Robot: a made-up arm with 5 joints.
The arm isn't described. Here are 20 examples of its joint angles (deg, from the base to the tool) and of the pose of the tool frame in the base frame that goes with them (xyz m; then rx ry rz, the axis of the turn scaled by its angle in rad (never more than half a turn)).
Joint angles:
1: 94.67 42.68 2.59 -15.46 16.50
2: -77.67 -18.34 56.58 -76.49 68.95
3: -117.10 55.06 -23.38 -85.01 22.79
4: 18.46 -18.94 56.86 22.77 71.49
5: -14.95 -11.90 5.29 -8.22 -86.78
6: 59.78 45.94 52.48 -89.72 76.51
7: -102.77 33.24 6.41 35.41 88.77
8: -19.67 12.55 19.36 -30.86 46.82
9: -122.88 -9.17 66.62 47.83 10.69
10: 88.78 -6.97 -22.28 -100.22 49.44
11: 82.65 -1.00 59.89 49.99 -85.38
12: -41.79 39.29 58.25 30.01 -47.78
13: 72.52 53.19 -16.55 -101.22 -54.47
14: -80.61 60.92 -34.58 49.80 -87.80
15: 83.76 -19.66 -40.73 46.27 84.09
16: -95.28 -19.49 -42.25 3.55 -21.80
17: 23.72 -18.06 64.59 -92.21 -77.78
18: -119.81 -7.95 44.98 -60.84 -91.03
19: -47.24 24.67 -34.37 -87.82 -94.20
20: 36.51 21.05 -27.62 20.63 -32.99
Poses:
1: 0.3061 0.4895 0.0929 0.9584 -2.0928 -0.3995
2: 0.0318 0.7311 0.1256 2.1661 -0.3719 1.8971
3: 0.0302 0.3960 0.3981 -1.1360 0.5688 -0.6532
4: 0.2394 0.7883 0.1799 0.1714 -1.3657 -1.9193
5: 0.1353 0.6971 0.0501 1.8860 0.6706 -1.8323
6: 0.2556 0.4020 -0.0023 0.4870 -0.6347 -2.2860
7: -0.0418 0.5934 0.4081 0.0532 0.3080 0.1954
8: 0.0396 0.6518 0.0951 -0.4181 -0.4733 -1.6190
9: 0.0658 0.7269 0.2348 -0.5343 0.7458 -1.6247
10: 0.2282 0.7220 0.2306 -0.8281 0.8605 2.7796
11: 0.2678 0.6679 0.2081 1.7827 -0.1315 1.0755
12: -0.0645 0.4460 0.1287 1.4613 1.0623 -1.0771
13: 0.2568 0.3328 -0.0211 2.4109 -1.1842 -0.4811
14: -0.1670 0.4031 0.2637 -0.6679 2.6616 0.1292
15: 0.2547 0.8638 0.2575 -0.5050 -2.2681 -0.1240
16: 0.0244 0.7836 0.0664 -0.9063 1.6378 -1.2298
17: 0.2025 0.8373 0.0644 -1.3956 0.2996 0.5916
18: -0.0147 0.7341 0.3366 -0.1117 1.0980 2.8624
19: -0.0981 0.5162 0.1902 1.1155 0.1207 -2.1290
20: 0.1852 0.6408 0.0340 0.4612 -0.1905 -0.4625
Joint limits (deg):
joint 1: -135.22..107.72
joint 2: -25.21..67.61
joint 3: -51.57..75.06
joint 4: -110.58..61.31
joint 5: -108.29..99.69
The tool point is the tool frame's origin. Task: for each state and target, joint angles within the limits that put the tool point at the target. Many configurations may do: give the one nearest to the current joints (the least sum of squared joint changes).
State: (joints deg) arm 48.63 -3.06 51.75 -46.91 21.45
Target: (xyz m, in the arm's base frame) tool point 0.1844 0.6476 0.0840
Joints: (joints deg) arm 48.99 5.61 40.13 -36.19 26.64
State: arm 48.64 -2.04 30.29 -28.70 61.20
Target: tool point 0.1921 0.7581 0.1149
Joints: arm 20.77 -3.65 19.48 1.83 63.69
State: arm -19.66 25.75 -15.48 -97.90 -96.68
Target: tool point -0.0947 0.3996 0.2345
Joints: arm -59.65 44.30 -42.05 -80.98 -81.27
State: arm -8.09 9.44 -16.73 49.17 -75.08
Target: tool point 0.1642 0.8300 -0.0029
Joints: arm -34.67 -19.90 -51.57 61.31 -59.54
